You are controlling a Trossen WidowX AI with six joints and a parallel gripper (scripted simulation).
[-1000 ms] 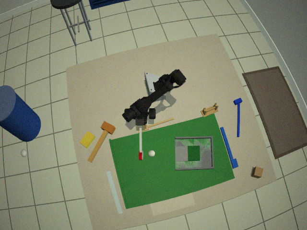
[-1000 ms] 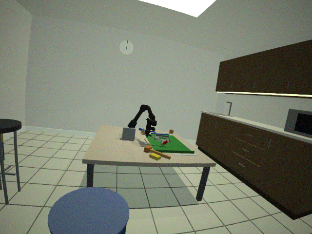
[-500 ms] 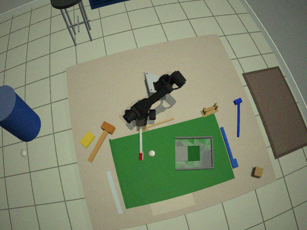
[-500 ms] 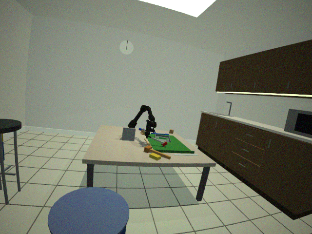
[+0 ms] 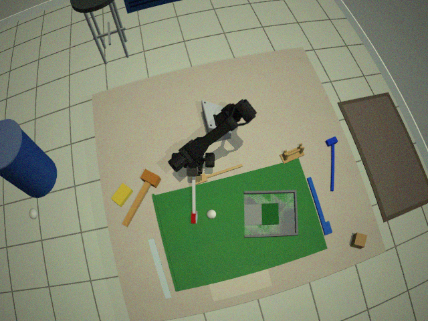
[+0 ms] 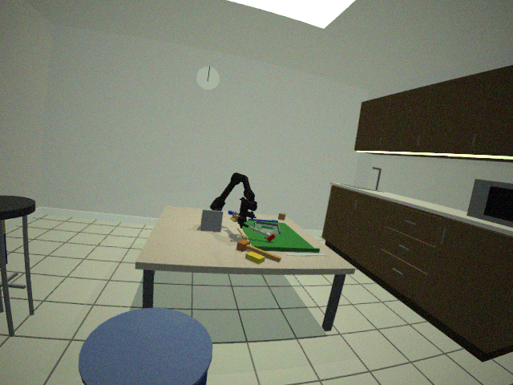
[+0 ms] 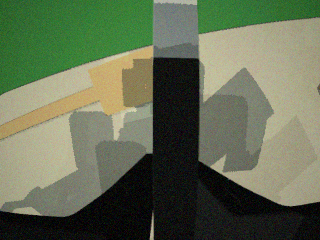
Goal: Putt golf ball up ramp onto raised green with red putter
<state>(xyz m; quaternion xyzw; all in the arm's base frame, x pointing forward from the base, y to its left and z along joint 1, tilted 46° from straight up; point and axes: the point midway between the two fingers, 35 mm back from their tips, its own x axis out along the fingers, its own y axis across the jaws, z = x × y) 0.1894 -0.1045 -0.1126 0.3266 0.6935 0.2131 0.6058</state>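
Now: the wooden paddle 3 cm ahead of my gripper tip, 7 cm to the left of it and 7 cm below it. Also, from my gripper tip: white golf ball 22 cm ahead, 3 cm to the left, 5 cm below; green mat 29 cm ahead, 16 cm to the left, 7 cm below; yellow block 5 cm ahead, 37 cm to the right, 6 cm below.
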